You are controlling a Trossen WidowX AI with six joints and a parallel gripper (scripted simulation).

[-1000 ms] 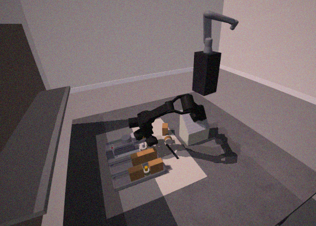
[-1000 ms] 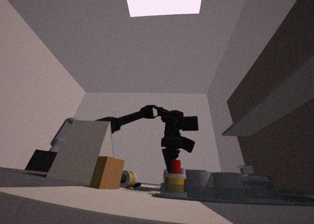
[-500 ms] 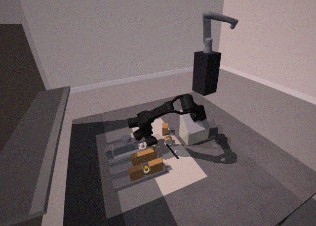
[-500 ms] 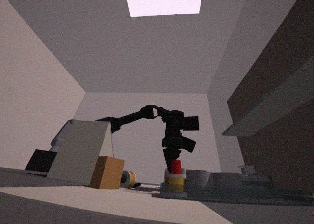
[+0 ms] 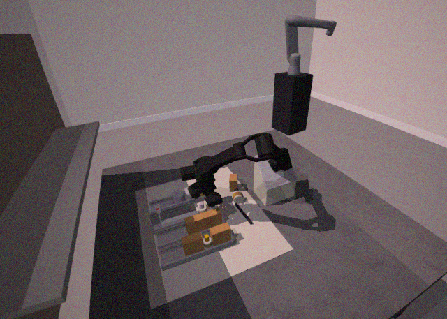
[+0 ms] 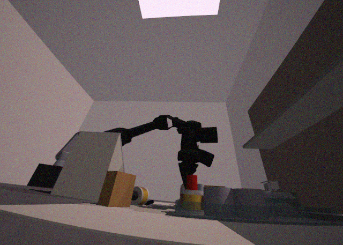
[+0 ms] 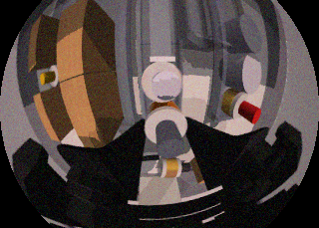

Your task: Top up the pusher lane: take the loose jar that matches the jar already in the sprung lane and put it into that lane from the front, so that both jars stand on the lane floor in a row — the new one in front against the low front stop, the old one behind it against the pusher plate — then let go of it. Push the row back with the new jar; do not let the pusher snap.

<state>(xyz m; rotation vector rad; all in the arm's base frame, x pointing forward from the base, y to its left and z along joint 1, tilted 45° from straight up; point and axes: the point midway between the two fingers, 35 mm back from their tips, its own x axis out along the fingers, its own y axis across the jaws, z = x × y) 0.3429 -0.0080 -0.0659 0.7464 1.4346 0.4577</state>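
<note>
My gripper tip is now 120 mm past the black rod, 90 mm to the right of it and 40 mm above it. Round my gripper tip: grey pusher lane: 150 mm ahead, 40 mm to the right, 30 mm below.
</note>
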